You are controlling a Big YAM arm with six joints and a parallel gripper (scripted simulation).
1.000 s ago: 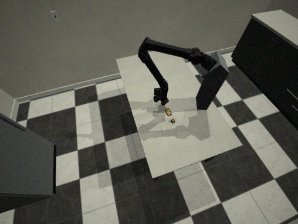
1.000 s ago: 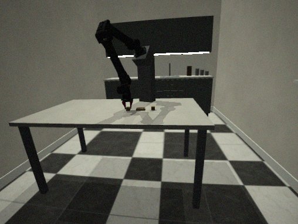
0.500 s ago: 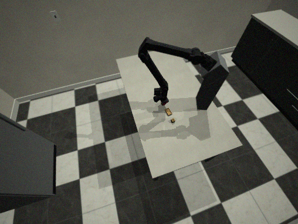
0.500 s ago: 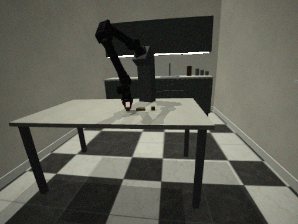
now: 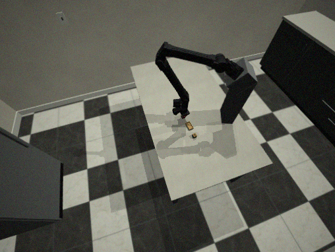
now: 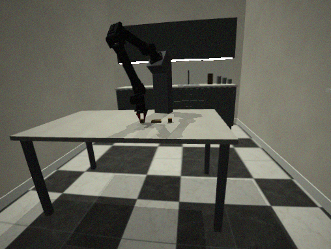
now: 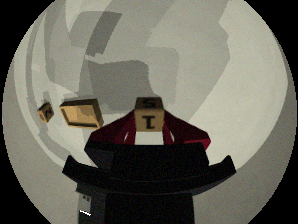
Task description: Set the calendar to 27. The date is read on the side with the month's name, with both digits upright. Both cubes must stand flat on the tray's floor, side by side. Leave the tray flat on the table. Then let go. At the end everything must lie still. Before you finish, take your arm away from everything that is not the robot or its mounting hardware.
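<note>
Now: the wooden tray 11 cm to the left of my hand, 1 cm below it and 1 cm ahead of it.
</note>
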